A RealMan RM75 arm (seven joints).
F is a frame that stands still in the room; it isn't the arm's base.
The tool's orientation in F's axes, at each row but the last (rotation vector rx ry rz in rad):
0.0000, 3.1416, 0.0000
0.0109, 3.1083, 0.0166
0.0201, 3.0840, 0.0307
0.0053, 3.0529, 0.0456
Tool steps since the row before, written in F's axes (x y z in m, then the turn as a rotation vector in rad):
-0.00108, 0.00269, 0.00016, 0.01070, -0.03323, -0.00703
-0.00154, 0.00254, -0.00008, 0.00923, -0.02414, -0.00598
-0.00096, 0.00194, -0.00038, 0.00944, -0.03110, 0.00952
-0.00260, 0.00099, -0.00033, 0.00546, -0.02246, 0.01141
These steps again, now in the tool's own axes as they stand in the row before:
0.00108, 0.00269, -0.00016, -0.01070, -0.03323, 0.00703
0.00156, 0.00253, 0.00006, -0.00920, -0.02414, 0.00603
0.00101, 0.00192, 0.00036, -0.01039, -0.03078, -0.00957
0.00262, 0.00097, 0.00013, -0.00655, -0.02210, -0.01154

